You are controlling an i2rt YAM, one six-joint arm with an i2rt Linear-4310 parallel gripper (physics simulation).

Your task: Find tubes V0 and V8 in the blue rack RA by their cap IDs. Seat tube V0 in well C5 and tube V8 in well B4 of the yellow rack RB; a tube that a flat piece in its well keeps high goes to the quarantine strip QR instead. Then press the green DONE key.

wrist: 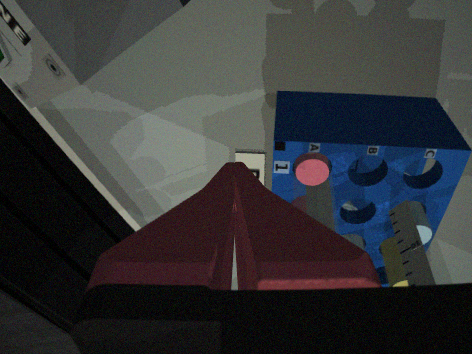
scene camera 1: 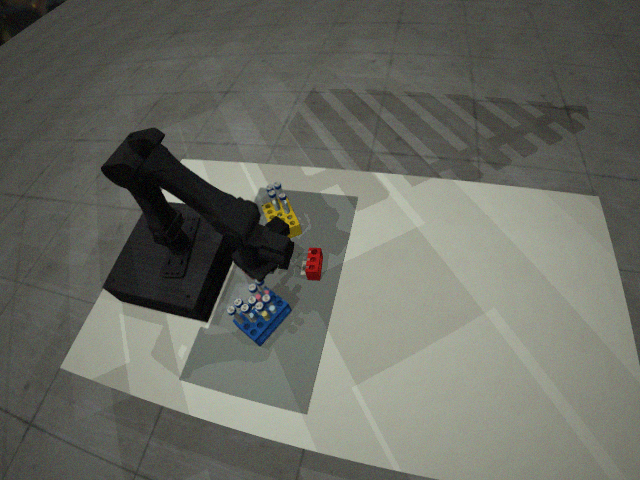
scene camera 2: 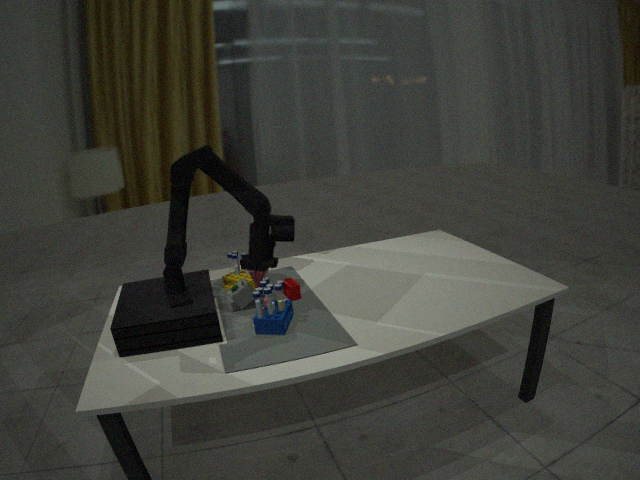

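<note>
The blue rack RA holds several blue-capped tubes. Their cap IDs cannot be read in these views. In the wrist view a tube with pink contents stands in well A1, its cap hidden behind the fingers. My gripper points down beside RA's A1 corner. Its red fingers are shut together with nothing visible between them. The yellow rack RB holds several blue-capped tubes at its far end. The red strip QR has open wells. The green DONE key is on a grey box.
The grey DONE box stands between RA and RB. The black arm base borders the grey mat. A white RA label lies beside the blue rack. The arm hides the fingers in scene camera 1.
</note>
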